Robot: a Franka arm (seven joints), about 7 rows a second.
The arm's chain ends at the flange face. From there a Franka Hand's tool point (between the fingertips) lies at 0.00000 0.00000 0.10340 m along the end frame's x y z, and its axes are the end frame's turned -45 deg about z.
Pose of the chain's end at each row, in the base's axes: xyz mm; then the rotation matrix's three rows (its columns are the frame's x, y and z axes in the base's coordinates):
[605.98 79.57 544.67], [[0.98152 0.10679 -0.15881], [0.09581 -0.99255 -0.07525], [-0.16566 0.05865 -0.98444]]
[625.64 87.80 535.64], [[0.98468 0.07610 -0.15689], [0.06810 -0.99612 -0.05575], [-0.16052 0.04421 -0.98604]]
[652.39 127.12 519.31], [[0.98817 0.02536 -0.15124], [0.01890 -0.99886 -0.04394], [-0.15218 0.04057 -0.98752]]
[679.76 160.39 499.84], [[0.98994 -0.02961 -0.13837], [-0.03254 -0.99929 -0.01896], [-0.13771 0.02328 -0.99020]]
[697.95 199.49 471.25], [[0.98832 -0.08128 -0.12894], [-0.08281 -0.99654 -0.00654], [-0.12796 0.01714 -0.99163]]
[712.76 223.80 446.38], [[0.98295 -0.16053 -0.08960], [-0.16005 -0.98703 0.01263], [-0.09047 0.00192 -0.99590]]
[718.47 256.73 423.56], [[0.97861 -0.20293 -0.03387], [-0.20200 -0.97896 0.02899], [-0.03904 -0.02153 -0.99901]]
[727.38 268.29 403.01], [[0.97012 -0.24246 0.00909], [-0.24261 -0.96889 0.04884], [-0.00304 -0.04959 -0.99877]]
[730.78 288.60 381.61], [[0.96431 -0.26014 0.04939], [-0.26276 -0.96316 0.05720], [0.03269 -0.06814 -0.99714]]
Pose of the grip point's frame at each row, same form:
[589.56 71.79 442.88], [[0.61853 0.76955 -0.15881], [0.76959 -0.63409 -0.07525], [-0.15861 -0.07567 -0.98444]]
[609.42 82.04 433.68], [[0.64246 0.75008 -0.15689], [0.75252 -0.65621 -0.05575], [-0.14477 -0.08224 -0.98604]]
[636.75 122.58 417.20], [[0.68081 0.71667 -0.15124], [0.71966 -0.69294 -0.04394], [-0.13629 -0.07892 -0.98752]]
[665.45 158.43 397.45], [[0.72093 0.67906 -0.13837], [0.68360 -0.72961 -0.01896], [-0.11384 -0.08091 -0.99020]]
[684.62 198.81 368.72], [[0.75632 0.64137 -0.12894], [0.64610 -0.76322 -0.00654], [-0.10260 -0.07836 -0.99163]]
[703.50 225.11 343.40], [[0.80856 0.58154 -0.08960], [0.58476 -0.81111 0.01263], [-0.06533 -0.06261 -0.99590]]
[714.97 259.73 320.26], [[0.83547 0.54849 -0.03387], [0.54939 -0.83506 0.02899], [-0.01238 -0.04283 -0.99901]]
[728.32 273.34 299.74], [[0.85742 0.51453 0.00909], [0.51356 -0.85666 0.04884], [0.03292 -0.03722 -0.99877]]
[735.89 294.51 278.51], [[0.86582 0.49792 0.04939], [0.49526 -0.86686 0.05720], [0.07130 -0.02507 -0.99714]]

